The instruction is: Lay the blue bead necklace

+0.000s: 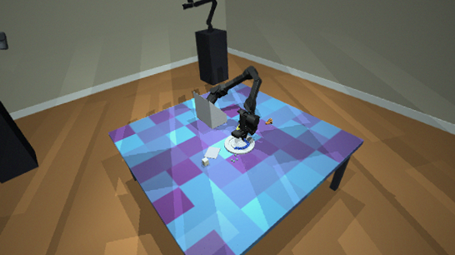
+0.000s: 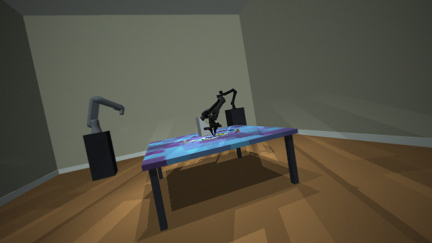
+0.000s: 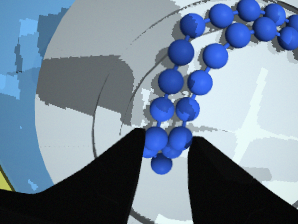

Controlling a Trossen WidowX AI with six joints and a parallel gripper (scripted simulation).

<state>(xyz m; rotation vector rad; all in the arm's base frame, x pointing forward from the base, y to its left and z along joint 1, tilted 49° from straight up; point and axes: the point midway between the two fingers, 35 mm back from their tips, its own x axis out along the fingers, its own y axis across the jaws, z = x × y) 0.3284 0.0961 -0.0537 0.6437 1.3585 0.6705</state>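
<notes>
My gripper tip is now 4 cm to the left of the round white bead board and 1 cm above it. From my gripper tip the other things lie so: cream cube: 31 cm to the right, 2 cm behind; then yellow patch: 12 cm to the left, 10 cm behind, 2 cm below; then flat grey square: 22 cm to the right, 7 cm behind, 2 cm below.
</notes>
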